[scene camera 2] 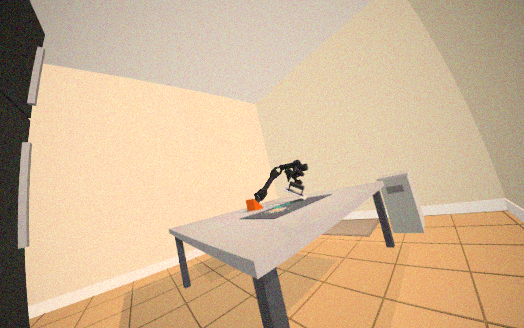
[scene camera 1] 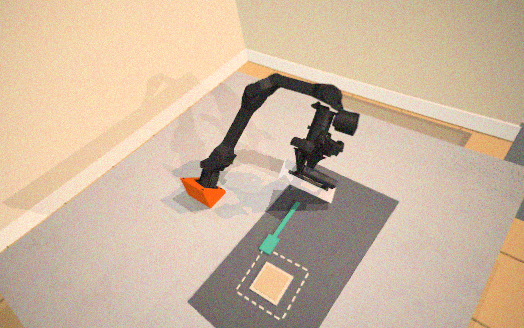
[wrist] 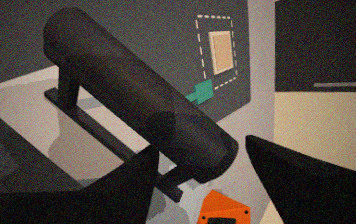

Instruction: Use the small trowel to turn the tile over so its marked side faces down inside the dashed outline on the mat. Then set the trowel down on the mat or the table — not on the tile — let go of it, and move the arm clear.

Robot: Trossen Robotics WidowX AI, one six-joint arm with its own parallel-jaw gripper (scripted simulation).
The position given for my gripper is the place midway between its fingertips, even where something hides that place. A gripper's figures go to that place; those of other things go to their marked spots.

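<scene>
My gripper (scene camera 1: 303,173) is 1080 mm from the lens. The trowel (scene camera 1: 312,181) is 1150 mm from the lens, while a dark mat (scene camera 1: 329,240) is 1110 mm from the lens. As for the tan tile (scene camera 1: 271,283), it is 1050 mm from the lens.
</scene>
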